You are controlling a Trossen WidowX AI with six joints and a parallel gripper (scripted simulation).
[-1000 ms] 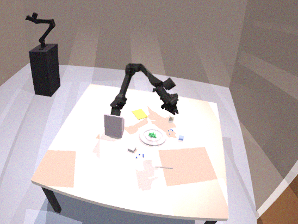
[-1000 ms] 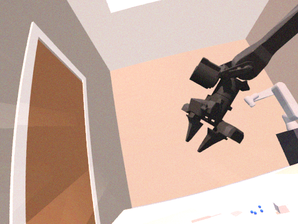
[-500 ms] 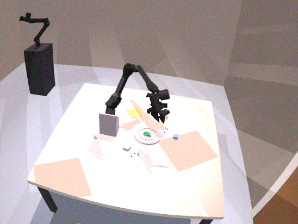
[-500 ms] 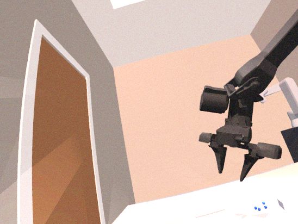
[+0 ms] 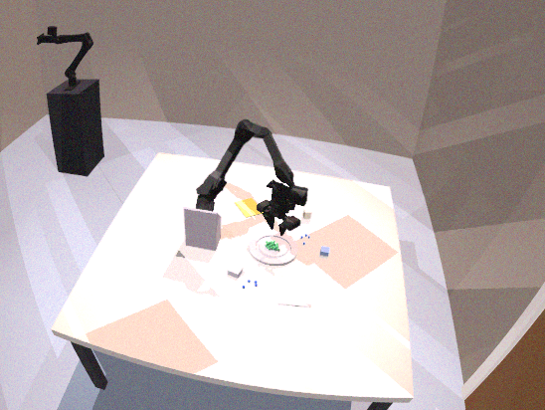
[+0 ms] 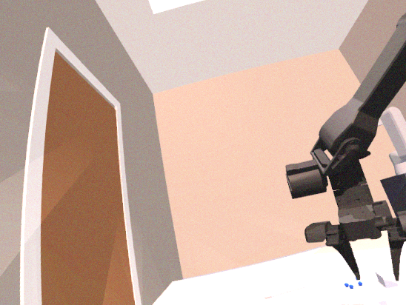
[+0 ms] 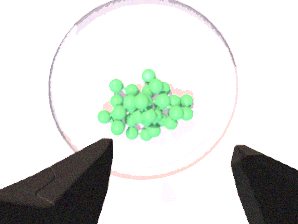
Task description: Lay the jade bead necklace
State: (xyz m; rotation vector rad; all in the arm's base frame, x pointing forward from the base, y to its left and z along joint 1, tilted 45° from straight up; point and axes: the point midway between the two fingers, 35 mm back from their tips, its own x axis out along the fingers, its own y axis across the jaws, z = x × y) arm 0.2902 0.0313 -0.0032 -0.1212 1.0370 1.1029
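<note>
Now: gripper tip 1 cm past the round white bead board and 8 cm above it. From my gripper tip the other things lie so: yellow sheet 15 cm behind, 25 cm to the left, 9 cm below; blue block 21 cm ahead, 3 cm to the left, 8 cm below; cream block 11 cm ahead, 25 cm to the left, 7 cm below.
</note>
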